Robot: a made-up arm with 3 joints.
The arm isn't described. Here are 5 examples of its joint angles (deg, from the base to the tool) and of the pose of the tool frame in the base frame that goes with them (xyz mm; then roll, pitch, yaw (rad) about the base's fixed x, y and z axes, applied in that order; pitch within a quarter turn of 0, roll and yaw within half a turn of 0).
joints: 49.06 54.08 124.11
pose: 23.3 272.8 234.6 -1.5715 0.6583 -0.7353
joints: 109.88 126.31 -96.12
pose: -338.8 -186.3 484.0 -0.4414 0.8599 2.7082
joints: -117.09 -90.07 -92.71
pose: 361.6 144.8 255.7 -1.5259 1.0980 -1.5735
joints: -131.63 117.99 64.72
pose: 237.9 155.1 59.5 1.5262 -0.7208 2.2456
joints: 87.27 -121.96 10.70
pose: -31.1 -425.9 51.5 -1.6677 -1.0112 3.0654
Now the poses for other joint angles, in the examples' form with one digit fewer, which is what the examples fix.
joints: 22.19 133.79 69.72
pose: 230 -161 279 -1.492 0.276 -2.374
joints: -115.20 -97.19 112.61
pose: -305 -22 372 0.916 1.115 -1.859
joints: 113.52 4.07 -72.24
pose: -232 -40 -279 -3.040 0.065 0.028
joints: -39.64 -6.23 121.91
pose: -227 54 -73 -2.817 0.069 0.084
